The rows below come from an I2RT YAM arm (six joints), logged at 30 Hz.
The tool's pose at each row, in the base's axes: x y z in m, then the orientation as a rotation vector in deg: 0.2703, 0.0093, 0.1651, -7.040, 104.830, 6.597; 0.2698, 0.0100, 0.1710, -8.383, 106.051, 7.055; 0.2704, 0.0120, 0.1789, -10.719, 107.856, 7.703; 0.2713, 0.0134, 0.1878, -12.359, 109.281, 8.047; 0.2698, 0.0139, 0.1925, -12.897, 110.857, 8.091; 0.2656, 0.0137, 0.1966, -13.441, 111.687, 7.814; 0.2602, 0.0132, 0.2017, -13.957, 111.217, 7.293; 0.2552, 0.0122, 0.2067, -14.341, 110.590, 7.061; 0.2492, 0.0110, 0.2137, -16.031, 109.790, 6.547; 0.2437, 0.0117, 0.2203, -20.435, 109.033, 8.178; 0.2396, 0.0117, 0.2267, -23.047, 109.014, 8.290; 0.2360, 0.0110, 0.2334, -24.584, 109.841, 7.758
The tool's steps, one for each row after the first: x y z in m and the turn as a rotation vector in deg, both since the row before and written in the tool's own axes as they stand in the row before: -0.0056, 0.0008, -0.0019, -1.005, 1.313, -0.580; -0.0078, 0.0019, -0.0013, -1.635, 1.988, -1.101; -0.0088, 0.0012, -0.0017, -1.062, 1.570, -0.802; -0.0040, 0.0008, -0.0029, -0.305, 1.618, -0.166; -0.0023, 0.0007, -0.0054, -0.076, 0.895, -0.409; -0.0027, 0.0007, -0.0069, 0.127, -0.382, -0.661; -0.0027, 0.0000, -0.0066, -0.010, -0.565, -0.453; -0.0043, 0.0000, -0.0082, -0.444, -0.567, -1.515; -0.0044, 0.0017, -0.0072, -3.285, -0.303, -2.341; -0.0047, 0.0008, -0.0059, -1.378, 0.366, -1.724; -0.0049, 0.0000, -0.0058, -0.442, 1.110, -1.141
